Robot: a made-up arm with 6 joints. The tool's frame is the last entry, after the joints.
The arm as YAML. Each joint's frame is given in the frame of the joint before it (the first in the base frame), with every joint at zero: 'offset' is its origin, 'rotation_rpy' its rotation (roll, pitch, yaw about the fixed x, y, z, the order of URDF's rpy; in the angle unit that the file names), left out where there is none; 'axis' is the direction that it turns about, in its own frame. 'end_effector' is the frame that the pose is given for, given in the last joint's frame.
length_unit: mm
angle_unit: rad
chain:
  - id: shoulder
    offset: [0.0, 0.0, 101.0]
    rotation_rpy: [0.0, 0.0, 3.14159]
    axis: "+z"
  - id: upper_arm
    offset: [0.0, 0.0, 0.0]
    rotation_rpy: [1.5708, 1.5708, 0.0]
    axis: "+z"
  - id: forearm
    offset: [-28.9, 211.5, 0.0]
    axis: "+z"
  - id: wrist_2
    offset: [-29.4, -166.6, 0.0]
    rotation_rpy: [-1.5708, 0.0, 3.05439]
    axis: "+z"
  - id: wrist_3
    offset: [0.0, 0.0, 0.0]
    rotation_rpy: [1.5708, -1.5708, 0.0]
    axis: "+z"
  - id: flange
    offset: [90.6, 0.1, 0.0]
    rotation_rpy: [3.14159, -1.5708, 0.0]
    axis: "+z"
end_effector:
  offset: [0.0, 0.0, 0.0]
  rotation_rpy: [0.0, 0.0, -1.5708]
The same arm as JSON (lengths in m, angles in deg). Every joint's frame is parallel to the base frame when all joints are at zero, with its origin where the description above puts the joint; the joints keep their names.
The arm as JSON. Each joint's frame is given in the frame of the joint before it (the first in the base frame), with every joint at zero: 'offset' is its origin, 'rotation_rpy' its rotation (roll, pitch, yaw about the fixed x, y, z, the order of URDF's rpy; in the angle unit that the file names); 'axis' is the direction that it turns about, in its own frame. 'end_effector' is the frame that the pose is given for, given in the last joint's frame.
{"length_unit": "m", "angle_unit": "deg", "chain": [{"id": "shoulder", "offset": [0.0, 0.0, 0.101], "rotation_rpy": [0.0, 0.0, 0.0], "axis": [0.0, 0.0, 1.0]}, {"id": "upper_arm", "offset": [0.0, 0.0, 0.0], "rotation_rpy": [0.0, 0.0, 0.0], "axis": [0.0, 1.0, 0.0]}, {"id": "forearm", "offset": [-0.2115, 0.0, 0.0289], "rotation_rpy": [0.0, 0.0, 0.0], "axis": [0.0, 1.0, 0.0]}, {"id": "wrist_2", "offset": [0.1666, 0.0, 0.0294], "rotation_rpy": [0.0, 0.0, 0.0], "axis": [0.9962, 0.0, 0.0871]}, {"id": "wrist_3", "offset": [0.0, 0.0, 0.0], "rotation_rpy": [0.0, 0.0, 0.0], "axis": [0.0, 1.0, 0.0]}, {"id": "flange", "offset": [0.0903, 0.0, 0.0078], "rotation_rpy": [0.0, 0.0, 0.0], "axis": [0.9962, 0.0, 0.0871]}], "end_effector": {"offset": [0.0, 0.0, 0.0], "rotation_rpy": [0.0, 85.0, 0.0]}}
